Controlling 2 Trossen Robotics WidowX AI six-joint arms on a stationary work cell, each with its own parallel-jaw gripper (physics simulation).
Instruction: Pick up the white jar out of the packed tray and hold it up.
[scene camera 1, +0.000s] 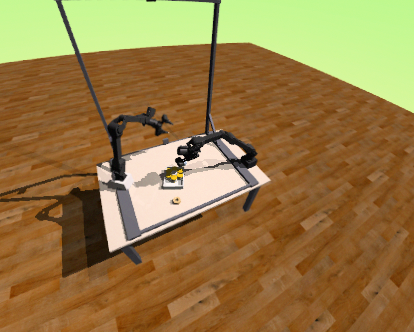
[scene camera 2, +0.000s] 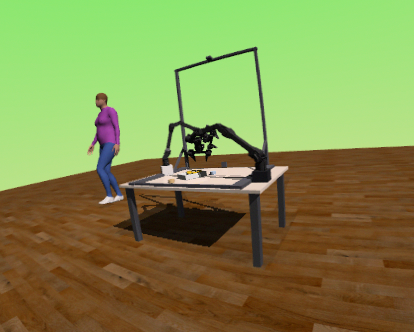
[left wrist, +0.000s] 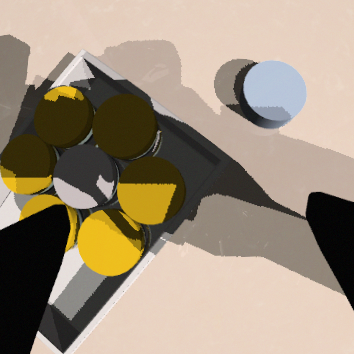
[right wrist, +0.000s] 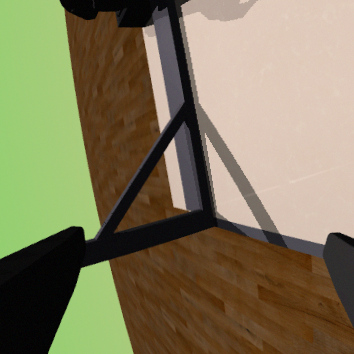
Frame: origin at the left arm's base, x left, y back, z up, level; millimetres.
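Seen in the pictures: left gripper, fingertip midpoint: (scene camera 1: 183, 162) (scene camera 2: 201, 161) (left wrist: 189, 210); right gripper, fingertip midpoint: (scene camera 1: 171, 128) (scene camera 2: 218, 143) (right wrist: 208, 243); left arm's base, link origin: (scene camera 1: 249, 158) (scene camera 2: 261, 169); right arm's base, link origin: (scene camera 1: 121, 177) (scene camera 2: 166, 165).
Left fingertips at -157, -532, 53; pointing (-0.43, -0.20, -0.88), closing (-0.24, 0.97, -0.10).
Offsets run from my left fingertips to a thing's top centre, as dx, dy, dz.
The white jar @(-5, -78, -78) (left wrist: 85, 177) stands in the tray @(+17, -90, -86) (left wrist: 116, 296) (scene camera 1: 173, 186) (scene camera 2: 188, 176), its grey-white lid partly shaded. Several yellow-lidded jars crowd around it; one yellow lid @(+34, -51, -78) (left wrist: 111, 242) is at its lower right in the left wrist view. My left gripper (left wrist: 189, 210) (scene camera 1: 181, 161) is open and empty, above the tray's area. In its wrist view the left finger covers part of a yellow lid and the tray, and the white jar lies above and left of the midpoint between the fingertips. My right gripper (right wrist: 208, 243) (scene camera 1: 167, 127) is open and empty, high above the table.
A light-blue round-topped object @(-99, +44, -101) (left wrist: 274, 91) (scene camera 2: 212, 173) stands on the table beside the tray. A small tan ring-like object @(+211, -157, -100) (scene camera 1: 176, 200) (scene camera 2: 171, 181) lies in front of the tray. A dark overhead frame (scene camera 1: 212, 65) rises from the table. A person (scene camera 2: 106, 125) stands beyond the table.
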